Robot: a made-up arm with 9 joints. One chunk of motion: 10 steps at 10 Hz.
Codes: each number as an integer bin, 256 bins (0 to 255) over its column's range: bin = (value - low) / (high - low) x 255, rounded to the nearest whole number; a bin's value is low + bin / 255 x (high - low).
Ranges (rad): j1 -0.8..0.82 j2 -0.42..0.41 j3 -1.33..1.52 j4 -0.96..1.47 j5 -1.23..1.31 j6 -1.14..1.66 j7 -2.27..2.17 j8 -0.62..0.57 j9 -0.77..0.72
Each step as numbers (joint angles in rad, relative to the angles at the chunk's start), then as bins.
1 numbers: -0.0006 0.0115 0.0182 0.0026 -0.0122 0.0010 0.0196 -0.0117 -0.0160
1 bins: 126 133 121 101 122 104 131 130 129
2 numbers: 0.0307 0.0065 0.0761 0.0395 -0.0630 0.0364 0.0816 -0.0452 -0.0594
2 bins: 131 131 126 105 117 107 135 123 122
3 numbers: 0.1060 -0.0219 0.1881 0.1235 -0.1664 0.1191 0.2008 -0.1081 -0.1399
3 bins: 143 122 136 114 107 115 142 110 108
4 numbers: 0.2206 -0.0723 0.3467 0.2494 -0.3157 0.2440 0.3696 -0.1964 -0.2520
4 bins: 161 107 150 127 92 126 152 91 89
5 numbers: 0.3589 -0.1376 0.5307 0.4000 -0.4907 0.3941 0.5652 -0.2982 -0.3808
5 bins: 182 87 166 143 74 140 163 69 67
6 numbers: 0.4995 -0.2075 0.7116 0.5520 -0.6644 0.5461 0.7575 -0.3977 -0.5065
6 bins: 205 65 183 159 57 154 174 48 45
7 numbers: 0.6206 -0.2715 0.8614 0.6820 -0.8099 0.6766 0.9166 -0.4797 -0.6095
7 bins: 224 46 196 172 42 165 183 30 27
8 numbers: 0.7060 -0.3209 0.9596 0.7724 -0.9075 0.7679 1.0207 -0.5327 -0.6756
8 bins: 237 30 205 182 32 174 189 19 16
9 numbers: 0.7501 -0.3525 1.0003 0.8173 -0.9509 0.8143 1.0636 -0.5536 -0.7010
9 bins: 244 21 209 187 28 178 191 14 12
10 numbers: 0.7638 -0.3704 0.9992 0.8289 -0.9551 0.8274 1.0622 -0.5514 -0.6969
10 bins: 246 15 208 188 28 179 191 15 13
